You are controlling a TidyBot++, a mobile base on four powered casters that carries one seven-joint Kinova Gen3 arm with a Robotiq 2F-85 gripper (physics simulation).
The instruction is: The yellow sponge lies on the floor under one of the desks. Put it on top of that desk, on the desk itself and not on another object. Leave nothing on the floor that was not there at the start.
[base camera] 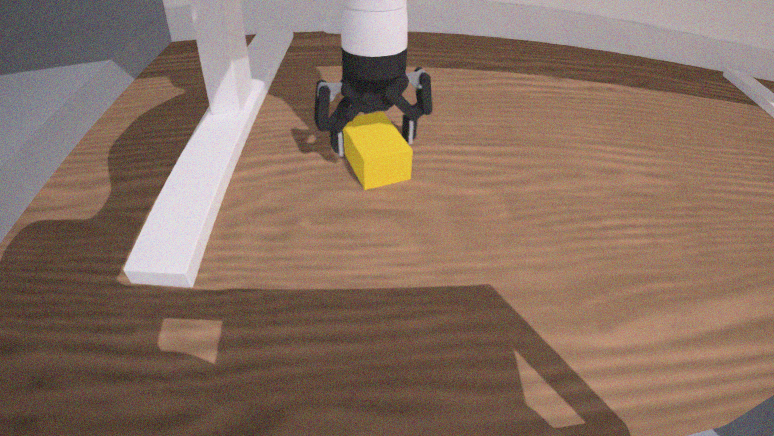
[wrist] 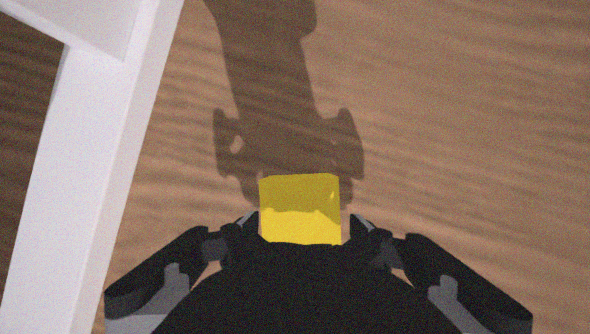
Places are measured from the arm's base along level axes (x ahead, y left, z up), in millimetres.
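Pixels of known places: gripper, between the fingertips: (base camera: 374, 147) (wrist: 303, 222).
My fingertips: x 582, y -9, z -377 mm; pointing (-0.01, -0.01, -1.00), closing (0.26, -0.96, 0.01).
Observation:
Behind a point stands the place of what it marks.
The yellow sponge (base camera: 381, 157) @[z -352, x 526, y -16 mm] (wrist: 301, 212) @[z -352, x 598, y -2 mm] is a block lying on the wooden floor (base camera: 460, 227) @[z -396, x 451, y -104 mm] (wrist: 475, 150) @[z -397, x 696, y -157 mm]. My gripper (base camera: 375, 141) @[z -377, x 582, y -9 mm] (wrist: 303, 222) @[z -377, x 582, y -9 mm] is open and points down over the far part of the sponge in the base camera view. Its fingers stand on either side of the sponge, with a narrow gap at each side in the wrist view. The gripper's palm hides part of the sponge in both views. The desk's top does not show in either view.
A white desk foot (base camera: 181, 194) @[z -371, x 490, y 231 mm] (wrist: 75, 175) @[z -371, x 563, y 215 mm] runs along the floor left of the sponge, with an upright leg (base camera: 224, 64) @[z -287, x 678, y 205 mm] rising from it. Part of another white bar (base camera: 750, 89) @[z -377, x 906, y -995 mm] shows at the far right. A pale wall base (base camera: 514, 24) @[z -358, x 1084, y -355 mm] runs behind.

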